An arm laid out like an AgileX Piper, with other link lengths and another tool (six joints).
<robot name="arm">
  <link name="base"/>
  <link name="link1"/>
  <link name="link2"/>
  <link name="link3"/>
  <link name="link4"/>
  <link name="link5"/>
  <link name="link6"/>
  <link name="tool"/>
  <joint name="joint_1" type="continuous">
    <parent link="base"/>
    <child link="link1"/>
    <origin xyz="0 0 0.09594" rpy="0 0 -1.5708"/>
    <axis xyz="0 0 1"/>
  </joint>
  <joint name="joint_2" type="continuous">
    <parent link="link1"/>
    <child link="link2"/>
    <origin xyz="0 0 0" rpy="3.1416 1.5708 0"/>
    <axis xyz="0 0 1"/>
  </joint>
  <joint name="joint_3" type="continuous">
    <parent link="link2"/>
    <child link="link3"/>
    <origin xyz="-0.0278 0.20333 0" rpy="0 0 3.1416"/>
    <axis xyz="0 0 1"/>
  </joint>
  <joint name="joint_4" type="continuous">
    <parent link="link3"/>
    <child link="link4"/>
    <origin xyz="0.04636 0.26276 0" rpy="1.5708 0 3.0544"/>
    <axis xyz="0 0 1"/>
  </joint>
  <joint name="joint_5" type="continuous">
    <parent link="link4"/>
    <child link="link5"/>
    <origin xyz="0 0 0" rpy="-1.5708 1.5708 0"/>
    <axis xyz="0 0 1"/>
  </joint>
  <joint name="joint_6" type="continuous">
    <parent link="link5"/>
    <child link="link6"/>
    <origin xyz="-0.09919 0 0" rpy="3.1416 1.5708 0"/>
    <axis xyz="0 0 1"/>
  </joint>
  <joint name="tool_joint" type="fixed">
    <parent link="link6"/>
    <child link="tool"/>
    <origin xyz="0.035 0.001 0.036" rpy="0.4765 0 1.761"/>
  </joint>
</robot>
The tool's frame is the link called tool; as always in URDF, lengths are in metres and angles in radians. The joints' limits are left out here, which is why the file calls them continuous.
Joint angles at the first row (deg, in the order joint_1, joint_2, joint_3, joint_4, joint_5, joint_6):
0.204 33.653 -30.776 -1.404 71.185 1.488
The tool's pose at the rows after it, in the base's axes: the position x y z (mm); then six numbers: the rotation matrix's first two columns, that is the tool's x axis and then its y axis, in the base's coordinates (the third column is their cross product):
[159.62 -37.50 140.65 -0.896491 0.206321 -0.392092 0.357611 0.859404 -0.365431]
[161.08 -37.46 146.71 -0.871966 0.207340 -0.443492 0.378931 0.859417 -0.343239]
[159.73 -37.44 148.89 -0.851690 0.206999 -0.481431 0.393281 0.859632 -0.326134]
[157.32 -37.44 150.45 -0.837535 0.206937 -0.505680 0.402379 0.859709 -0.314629]
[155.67 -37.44 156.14 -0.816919 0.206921 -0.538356 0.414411 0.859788 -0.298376]
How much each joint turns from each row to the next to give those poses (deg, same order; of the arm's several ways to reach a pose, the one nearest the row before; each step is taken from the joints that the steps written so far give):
-0.002 -1.159 0.520 0.000 -1.781 0.203
0.001 -1.938 0.150 0.000 -1.551 0.090
0.001 -2.511 1.061 0.000 -1.073 0.001
0.001 -2.209 0.855 -0.001 -0.293 0.001
0.001 -2.077 0.046 0.000 -0.233 0.001

